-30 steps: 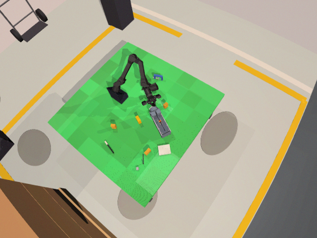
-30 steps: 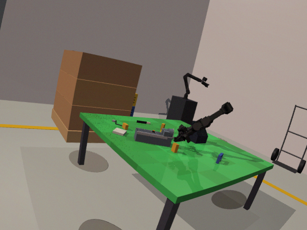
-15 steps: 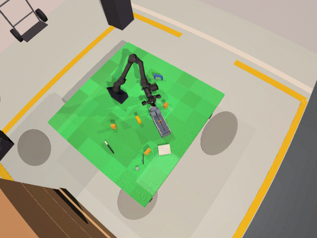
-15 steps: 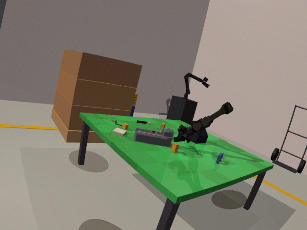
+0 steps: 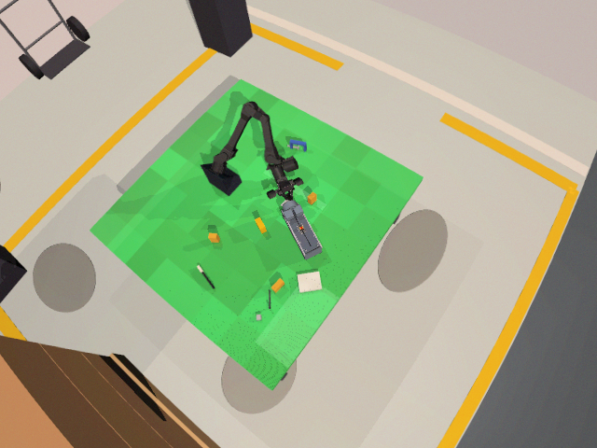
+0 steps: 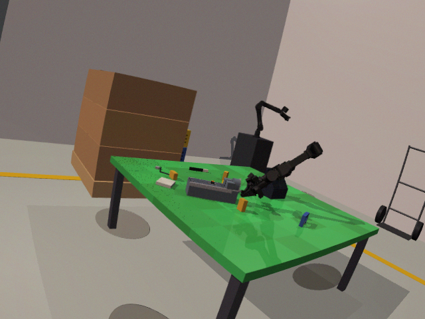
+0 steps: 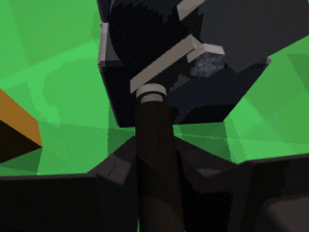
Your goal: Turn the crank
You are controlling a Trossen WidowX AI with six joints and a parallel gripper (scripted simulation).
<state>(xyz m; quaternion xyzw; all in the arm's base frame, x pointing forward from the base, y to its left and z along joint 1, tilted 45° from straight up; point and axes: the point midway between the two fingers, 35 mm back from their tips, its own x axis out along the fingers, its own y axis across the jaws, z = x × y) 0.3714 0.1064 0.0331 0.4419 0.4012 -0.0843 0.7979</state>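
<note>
Now: gripper tip 2 cm past the dark handle, 1 cm to the right of it and 3 cm below it. From my gripper tip the other things lie so: blue bracket 18 cm behind, 32 cm to the left, 1 cm below; red pointer 13 cm ahead, 10 cm to the right, 4 cm above; white pad 30 cm ahead, 28 cm to the right, 3 cm below.
</note>
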